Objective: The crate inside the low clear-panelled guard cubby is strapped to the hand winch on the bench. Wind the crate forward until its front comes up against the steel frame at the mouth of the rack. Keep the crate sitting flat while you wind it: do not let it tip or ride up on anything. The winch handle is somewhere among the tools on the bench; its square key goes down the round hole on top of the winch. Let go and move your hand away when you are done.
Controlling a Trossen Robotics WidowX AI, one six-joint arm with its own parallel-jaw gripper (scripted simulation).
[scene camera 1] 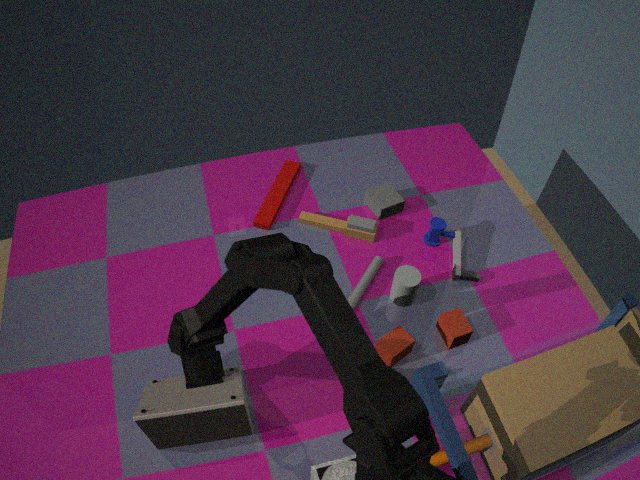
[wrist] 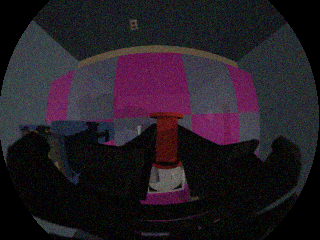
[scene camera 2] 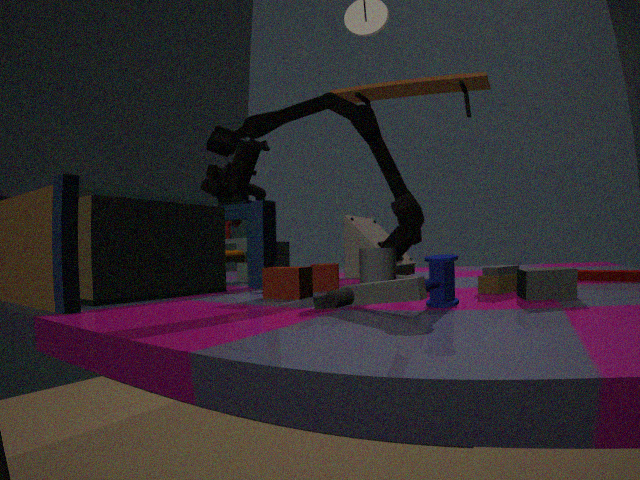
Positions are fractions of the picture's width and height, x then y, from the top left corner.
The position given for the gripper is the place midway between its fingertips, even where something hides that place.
Observation:
In view: the gripper (wrist: 0.52, 0.53), a red knob (wrist: 0.52, 0.66), a grey block (scene camera 1: 0.60, 0.42), a tan bar (scene camera 1: 0.56, 0.47), a red bar (scene camera 1: 0.43, 0.40), a l-shaped crank (scene camera 2: 0.64, 0.60), an orange cube (scene camera 1: 0.71, 0.68) and an orange cube (scene camera 1: 0.61, 0.72).
The tan bar shows as well in scene camera 2 (scene camera 2: 0.78, 0.58). The l-shaped crank shows as well in scene camera 1 (scene camera 1: 0.72, 0.57). The wrist view misses the grey block, which is hidden by the gripper. The wrist view does not show the tan bar, which is hidden by the gripper.

